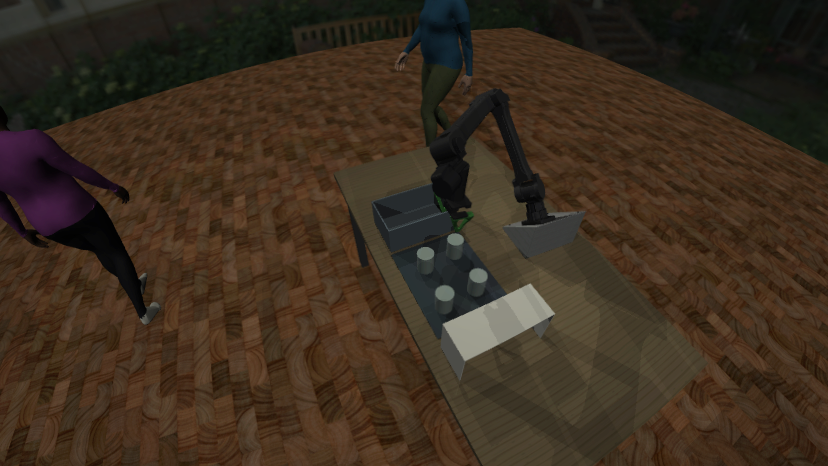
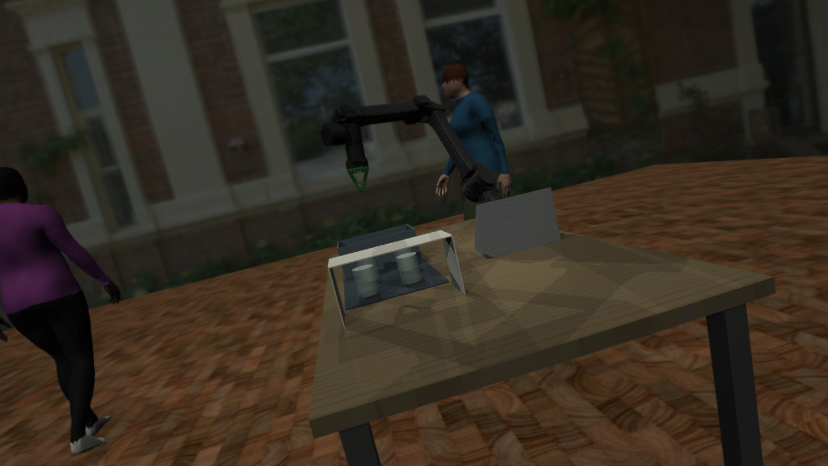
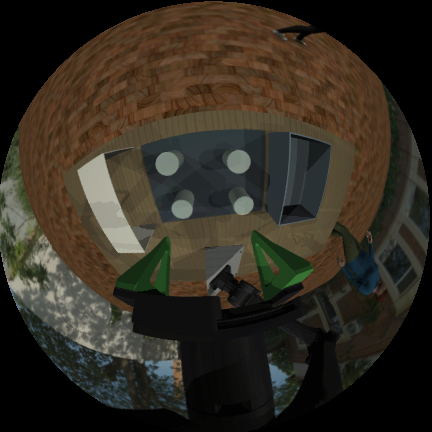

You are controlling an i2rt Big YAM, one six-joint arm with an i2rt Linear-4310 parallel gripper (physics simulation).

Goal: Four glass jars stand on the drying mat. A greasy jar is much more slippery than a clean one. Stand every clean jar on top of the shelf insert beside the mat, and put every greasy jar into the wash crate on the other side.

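Places are measured from the arm's base along level axes (x ahead, y left, z up), in centimetres.
Pixels of known places: gripper, fingertip midpoint: (image 1: 450,221) (image 2: 362,191) (image 3: 210,237); arm's base at its link origin: (image 1: 538,222) (image 2: 495,214) (image 3: 219,276).
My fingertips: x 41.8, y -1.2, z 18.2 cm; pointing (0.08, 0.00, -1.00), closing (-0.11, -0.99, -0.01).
Note:
Ahead of a thing's pixels: the offset from my fingertips to its top centre. Level surfaces: height alone.
Four pale grey-green jars stand upright on the dark drying mat {dz -30.8 cm} (image 1: 417,287) (image 3: 205,186). On the crate side are the outer jar {dx +3.7, dy -9.3, dz -22.3 cm} (image 1: 425,261) (image 3: 238,161) and the jar nearer the arm's base (image 1: 454,247) (image 3: 243,204). On the shelf side are the outer jar {dx +6.3, dy +9.3, dz -22.3 cm} (image 1: 444,300) (image 2: 366,281) (image 3: 167,163) and the inner jar {dx -7.8, dy +8.6, dz -22.3 cm} (image 1: 477,283) (image 2: 409,269) (image 3: 182,207). All look alike; grease does not show. The white shelf insert {dx -0.6, dy +29.6, dz -15.1 cm} (image 1: 498,324) (image 2: 388,247) (image 3: 107,207) has a bare top. The blue-grey wash crate {dx -3.2, dy -32.4, dz -19.1 cm} (image 1: 420,230) (image 3: 279,175) looks empty. My gripper (image 1: 453,222) (image 2: 359,188) (image 3: 210,237) is open, high above the table, pointing down.
A grey slanted panel (image 1: 544,236) (image 2: 517,222) stands at the arm's base. The mat lies between crate and shelf near one table edge. A person in blue (image 1: 443,37) (image 2: 478,124) stands behind the table; a person in purple (image 1: 43,176) (image 2: 40,254) stands off to the side.

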